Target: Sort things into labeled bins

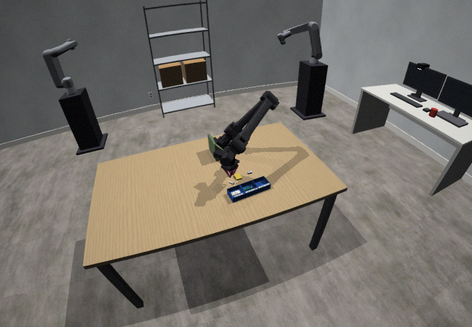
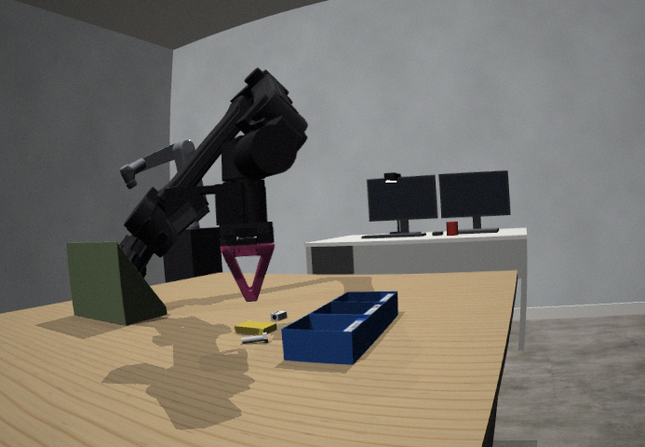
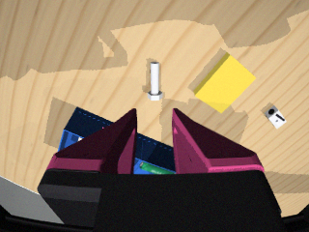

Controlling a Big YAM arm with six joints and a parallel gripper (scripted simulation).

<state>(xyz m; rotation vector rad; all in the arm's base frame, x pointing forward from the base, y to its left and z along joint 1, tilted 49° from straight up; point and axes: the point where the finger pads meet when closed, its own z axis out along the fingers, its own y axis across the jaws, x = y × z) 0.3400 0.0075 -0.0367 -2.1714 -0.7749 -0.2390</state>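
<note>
The bolt lies 60 mm below my hand. The rest, counted from my hand: blue three-part bin: 100 mm ahead, 80 mm to the left, 50 mm below; then yellow block: 60 mm to the left, 60 mm below, 40 mm behind; then green battery: 90 mm ahead, 80 mm to the left, 60 mm below.
</note>
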